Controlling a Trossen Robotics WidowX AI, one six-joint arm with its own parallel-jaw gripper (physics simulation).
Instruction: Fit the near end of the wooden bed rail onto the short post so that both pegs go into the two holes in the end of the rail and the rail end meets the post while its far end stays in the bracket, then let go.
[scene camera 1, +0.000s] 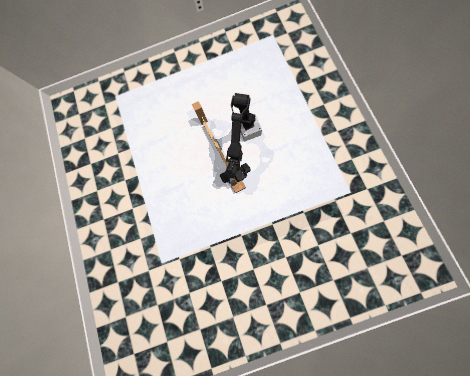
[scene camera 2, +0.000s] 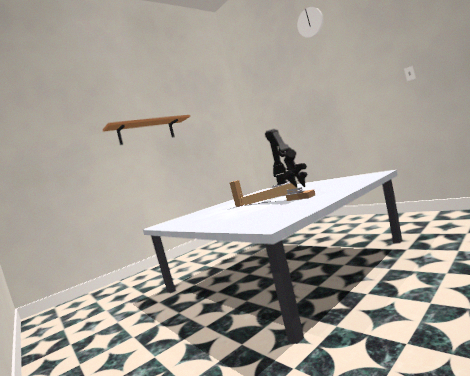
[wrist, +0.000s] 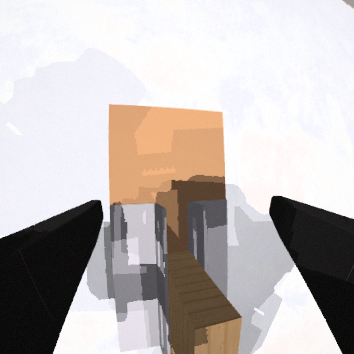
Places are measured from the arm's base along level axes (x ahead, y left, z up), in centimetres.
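Pixels of known places: gripper, between the fingertips: (scene camera 1: 235, 181) (scene camera 2: 301, 187) (wrist: 187, 206); arm's base, origin of its link: (scene camera 1: 248, 124) (scene camera 2: 282, 183).
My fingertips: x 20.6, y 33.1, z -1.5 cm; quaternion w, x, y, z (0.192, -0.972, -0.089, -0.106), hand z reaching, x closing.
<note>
Ahead of a thing's pixels: the offset from my fingertips to its middle. "pt": to the spot under its first point. Level surfaces: height alone.
The wooden rail {dx +3.6, dy -25.0, dz -1.4 cm} (scene camera 1: 216, 144) (scene camera 2: 267, 194) (wrist: 187, 285) slants from low at the short post to higher at the bracket. The upright short post {pt dx +7.4, dy -49.3, dz +9.1 cm} (scene camera 1: 198, 111) (scene camera 2: 236, 193) stands at the rail's low end. The pegs and holes are too small to make out, and I cannot tell whether that end is seated. The grey bracket {pt dx +3.2, dy -2.4, dz -2.7 cm} (wrist: 215, 240) stands by a flat wooden block {dx +0.1, dy -1.9, dz -4.7 cm} (scene camera 1: 239, 187) (scene camera 2: 300, 195) (wrist: 165, 145); the rail's far end lies between its walls. My gripper (scene camera 1: 235, 175) (scene camera 2: 298, 183) (wrist: 187, 206) is open and empty above the bracket, one finger on each side.
The arm's grey base (scene camera 1: 251, 131) stands on the white table {dz -6.5 cm} (scene camera 1: 300, 170) (scene camera 2: 215, 220), to the right of the rail in scene camera 1. A wall shelf (scene camera 2: 147, 123) hangs beyond the table.
</note>
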